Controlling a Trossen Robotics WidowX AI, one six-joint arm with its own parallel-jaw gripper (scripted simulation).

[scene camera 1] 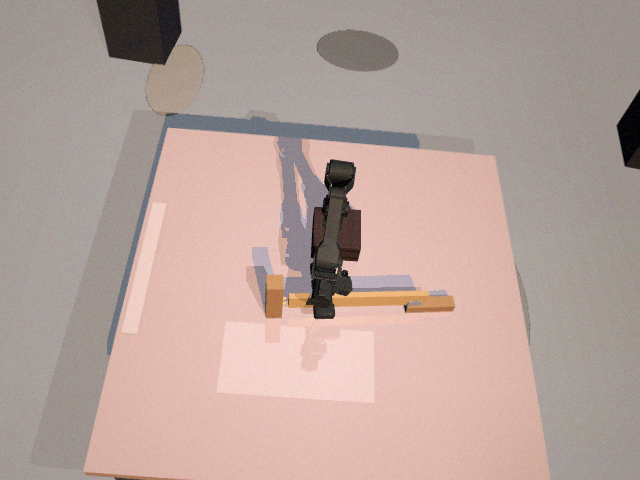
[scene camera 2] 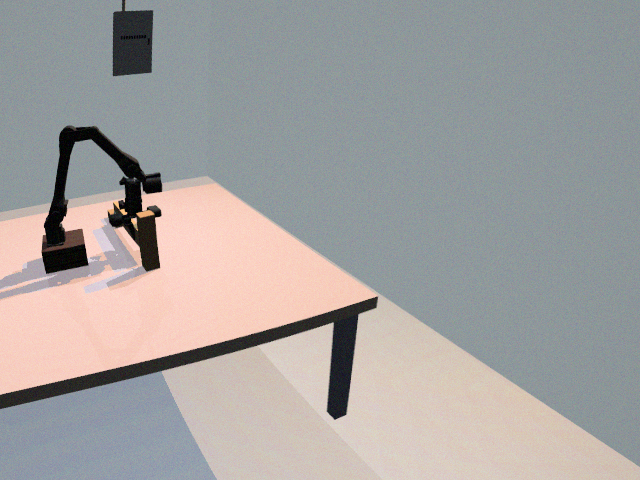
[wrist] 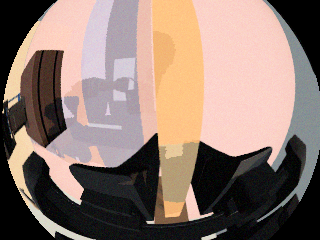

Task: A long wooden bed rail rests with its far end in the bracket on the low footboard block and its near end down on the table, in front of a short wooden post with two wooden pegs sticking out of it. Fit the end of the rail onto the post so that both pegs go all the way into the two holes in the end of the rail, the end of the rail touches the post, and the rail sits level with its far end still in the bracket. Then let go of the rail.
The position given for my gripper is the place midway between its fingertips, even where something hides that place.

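Gripper, mine [scene camera 2: 137, 239], visible too in the wrist view [wrist: 169, 136]. Wooden rail [scene camera 1: 393, 298] in sight.
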